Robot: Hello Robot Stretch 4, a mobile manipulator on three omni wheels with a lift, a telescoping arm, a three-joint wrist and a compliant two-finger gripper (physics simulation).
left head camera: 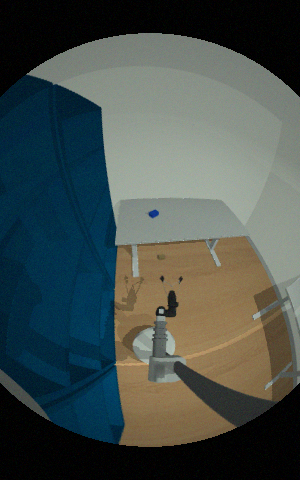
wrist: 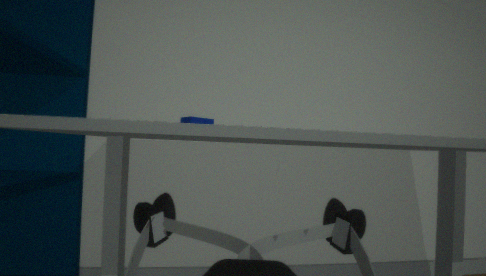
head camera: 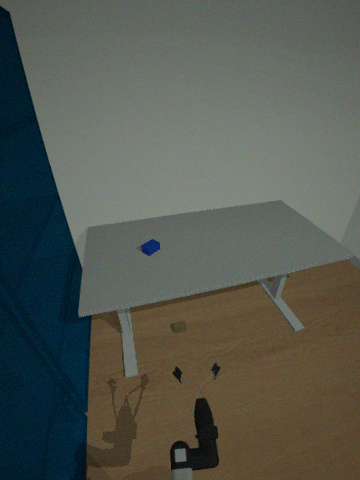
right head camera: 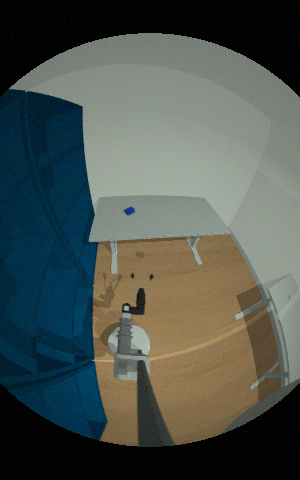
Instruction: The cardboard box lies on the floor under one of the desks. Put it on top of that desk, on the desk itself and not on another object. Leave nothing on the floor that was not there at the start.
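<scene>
The small brown cardboard box lies on the floor under the front edge of the grey desk, right of its left leg. The box does not show in the wrist view. My gripper is open and empty, its fingers wide apart. It is in front of the desk, and in the wrist view its fingers appear below the desk top's edge, between the two legs.
A blue block lies on the desk's left part. A tall blue shelf unit stands close on the left. Another desk stands at the right. The desk's left leg stands near the box.
</scene>
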